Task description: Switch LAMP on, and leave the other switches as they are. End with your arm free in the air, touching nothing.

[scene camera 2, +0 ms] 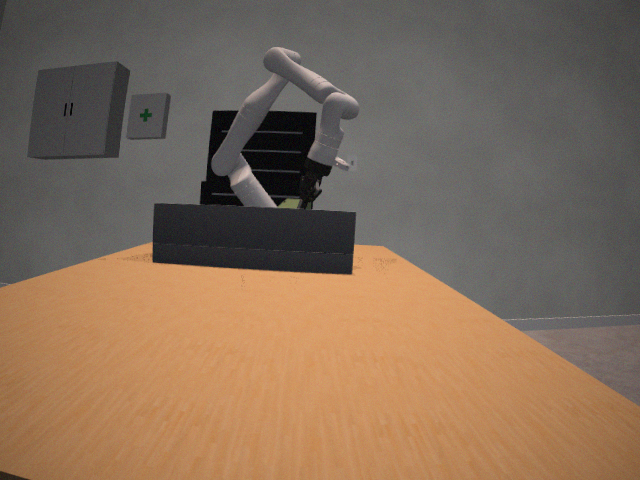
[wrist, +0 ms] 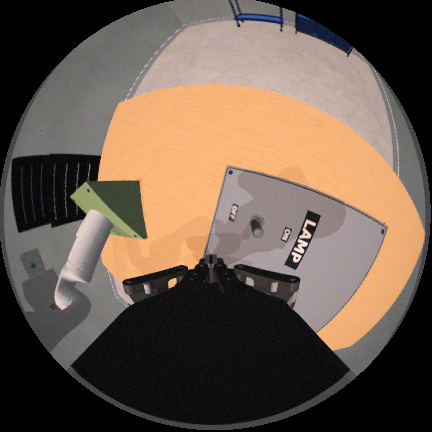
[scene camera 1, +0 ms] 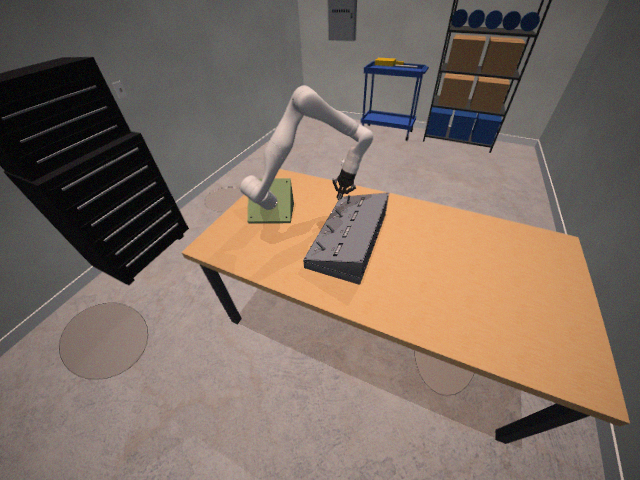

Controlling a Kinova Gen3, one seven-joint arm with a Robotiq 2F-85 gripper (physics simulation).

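Places are measured from the arm's base along level axes (x ahead, y left, z up), in centimetres.
Where they show: gripper, between the fingertips: (wrist: 210, 261) (scene camera 1: 338, 199); arm's base, origin of its link: (wrist: 102, 218) (scene camera 1: 269, 201).
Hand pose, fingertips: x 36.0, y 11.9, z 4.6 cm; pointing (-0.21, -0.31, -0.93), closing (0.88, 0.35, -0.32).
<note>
Things, the pixels of their top centre, and the offset from my fingertips. "spot": a spot on its surface instead. Level surfaces: height alone.
- LAMP label, centre of its top: (wrist: 303, 242) dx +10.1, dy +6.5, dz -2.3 cm
- LAMP lever, centre of its top: (wrist: 255, 232) (scene camera 1: 348, 195) dx +3.2, dy +5.8, dz -0.1 cm
- OFF mark, a spot on its surface: (wrist: 233, 212) spot: dx -0.3, dy +5.4, dz -6.3 cm
- wooden table, height of its surface: dz -13.5 cm
The dark grey sloped switch panel (scene camera 1: 356, 242) (scene camera 2: 253, 232) (wrist: 330, 295) stands on the table. The LAMP label (wrist: 302, 240) is at its far end in scene camera 1. The LAMP lever (scene camera 1: 348, 199) (wrist: 257, 227) stands between the OFF mark (wrist: 233, 212) and the ON mark (wrist: 286, 234). It looks more upright than the other levers in scene camera 1; its exact tilt is hard to tell. My gripper (scene camera 1: 340, 196) (wrist: 210, 261) is shut and empty, its tips by the panel's OFF-side edge, apart from the lever. In scene camera 2 the panel hides the tips.
Three other levers (scene camera 1: 338, 211) (scene camera 1: 329, 228) (scene camera 1: 320, 246) lean toward the arm-base side. The arm stands on a green base block (scene camera 1: 284, 193) (wrist: 125, 200) on the wooden table (scene camera 1: 465, 279). A black drawer cabinet (scene camera 1: 103, 180), a blue cart (scene camera 1: 395, 69) and a shelf rack stand beyond the table.
</note>
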